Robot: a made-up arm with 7 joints. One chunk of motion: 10 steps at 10 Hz.
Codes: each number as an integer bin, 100 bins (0 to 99) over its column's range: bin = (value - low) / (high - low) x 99, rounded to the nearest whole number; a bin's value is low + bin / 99 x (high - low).
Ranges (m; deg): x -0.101..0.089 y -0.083..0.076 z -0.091..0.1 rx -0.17..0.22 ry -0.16..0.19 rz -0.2..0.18
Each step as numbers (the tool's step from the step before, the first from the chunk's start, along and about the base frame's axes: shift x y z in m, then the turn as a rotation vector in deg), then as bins.
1 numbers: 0.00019 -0.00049 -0.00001 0.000 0.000 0.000
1 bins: 53 51 47 43 45 52
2 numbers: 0.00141 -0.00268 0.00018 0.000 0.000 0.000
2 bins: 53 50 47 43 45 52
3 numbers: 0.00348 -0.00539 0.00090 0.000 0.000 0.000
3 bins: 54 48 48 43 45 52
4 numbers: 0.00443 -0.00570 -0.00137 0.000 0.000 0.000
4 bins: 55 48 46 43 45 52
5 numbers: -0.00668 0.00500 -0.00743 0.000 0.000 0.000
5 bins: 49 55 43 43 45 52
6 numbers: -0.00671 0.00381 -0.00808 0.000 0.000 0.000
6 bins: 49 54 43 43 45 52
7 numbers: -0.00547 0.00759 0.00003 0.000 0.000 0.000
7 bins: 50 56 47 43 45 52
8 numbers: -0.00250 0.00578 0.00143 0.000 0.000 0.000
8 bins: 51 55 48 43 45 52
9 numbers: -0.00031 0.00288 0.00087 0.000 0.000 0.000
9 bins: 52 53 48 43 45 52
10 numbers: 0.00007 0.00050 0.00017 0.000 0.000 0.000
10 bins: 53 52 47 43 45 52
